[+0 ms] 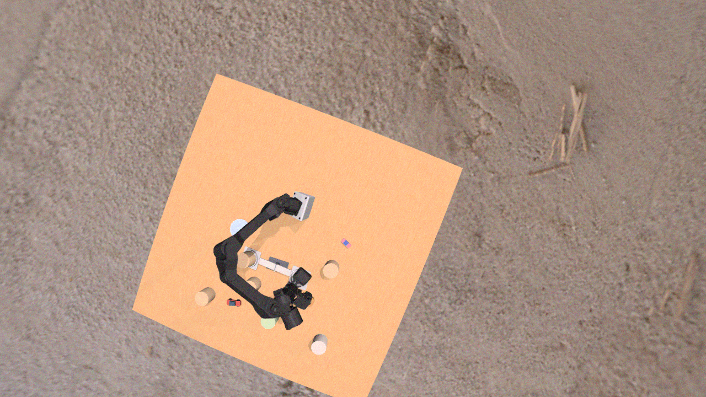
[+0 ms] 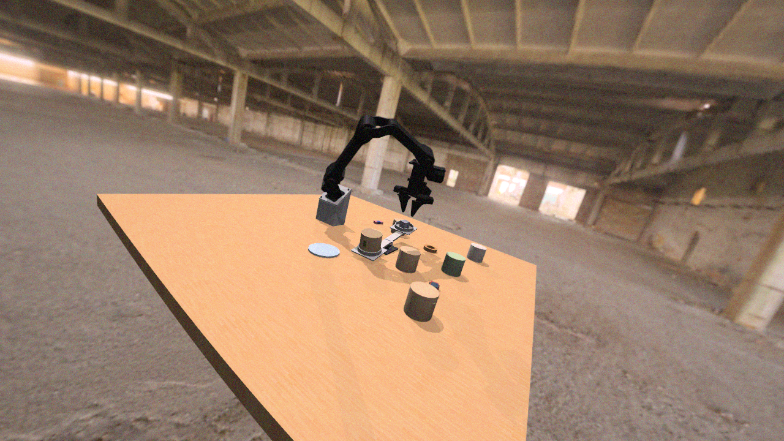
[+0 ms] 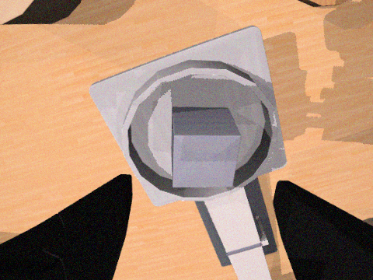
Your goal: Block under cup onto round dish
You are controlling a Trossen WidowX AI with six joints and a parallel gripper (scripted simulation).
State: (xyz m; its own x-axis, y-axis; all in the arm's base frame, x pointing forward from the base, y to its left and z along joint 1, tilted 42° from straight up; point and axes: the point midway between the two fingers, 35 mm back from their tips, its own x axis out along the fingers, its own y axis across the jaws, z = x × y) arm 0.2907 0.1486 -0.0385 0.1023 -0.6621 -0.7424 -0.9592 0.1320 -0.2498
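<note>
The pale blue round dish is 360 mm to the right of my gripper tip, 130 mm below it and 60 mm behind it. The rest, counted from my gripper tip: balance (120 mm to the right, 90 mm below, 20 mm ahead); pink-blue piece (220 mm behind, 130 mm to the left, 130 mm below); brown ring (120 mm below, 110 mm ahead, 80 mm to the left).
</note>
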